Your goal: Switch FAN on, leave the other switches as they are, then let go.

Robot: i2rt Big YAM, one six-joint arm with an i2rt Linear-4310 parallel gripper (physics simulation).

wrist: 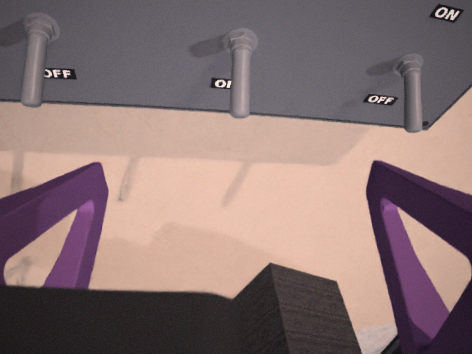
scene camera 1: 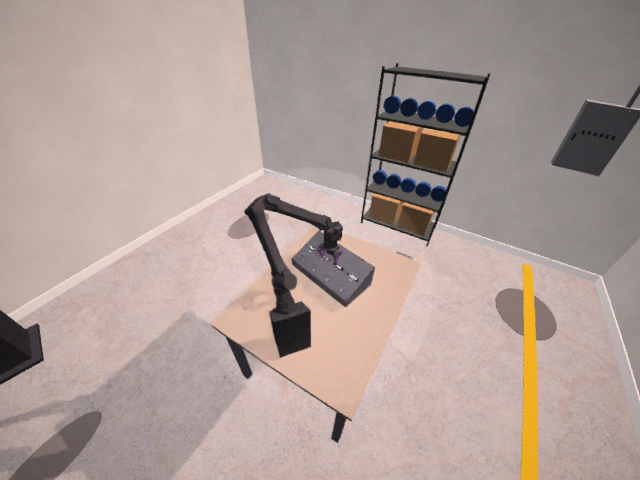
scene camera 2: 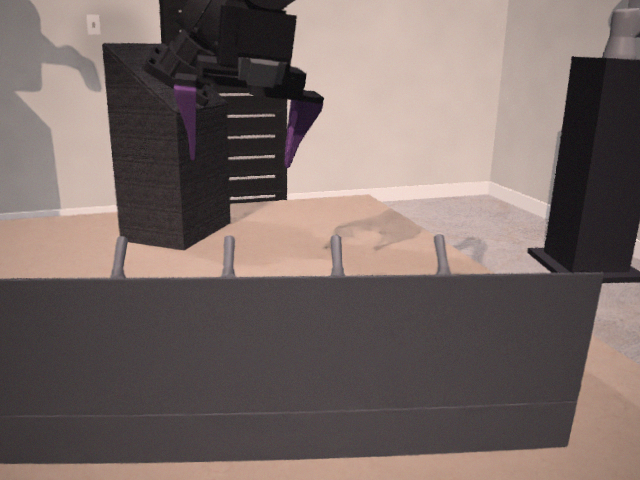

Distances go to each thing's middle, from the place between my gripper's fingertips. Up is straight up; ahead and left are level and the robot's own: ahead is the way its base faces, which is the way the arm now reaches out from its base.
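Labels:
So you can picture it, the fan switch (wrist: pixel 240 78) is 110 mm below my hand, 10 mm behind it and 20 mm to the right of it. There's a grey switch box (scene camera 2: pixel 160 369) too, and that's 140 mm below my hand, 70 mm ahead of it and 40 mm to the left of it.

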